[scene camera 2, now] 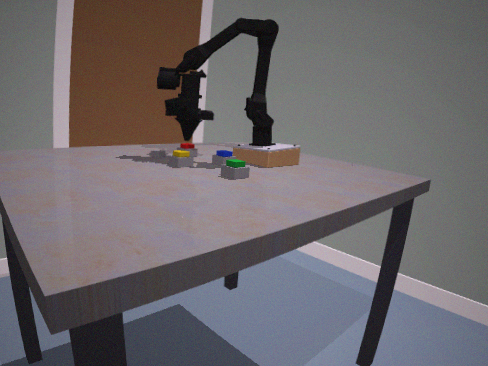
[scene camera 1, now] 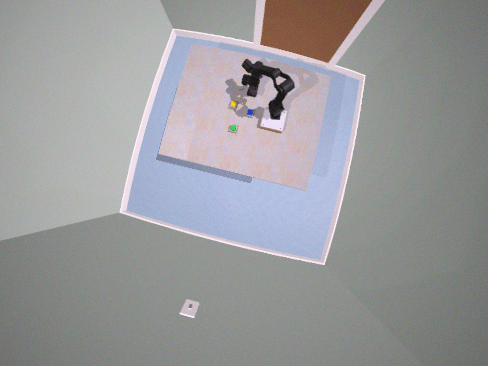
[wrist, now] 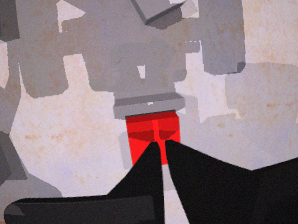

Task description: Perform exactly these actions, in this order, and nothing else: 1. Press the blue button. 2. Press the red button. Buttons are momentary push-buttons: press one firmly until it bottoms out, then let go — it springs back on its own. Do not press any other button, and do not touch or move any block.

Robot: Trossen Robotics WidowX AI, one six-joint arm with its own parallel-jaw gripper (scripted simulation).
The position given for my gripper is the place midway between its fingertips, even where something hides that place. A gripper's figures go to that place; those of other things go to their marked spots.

My gripper [wrist: 161,148] is 0.10 m from the lens. A red button [wrist: 142,130]: 0.11 m from the lens.
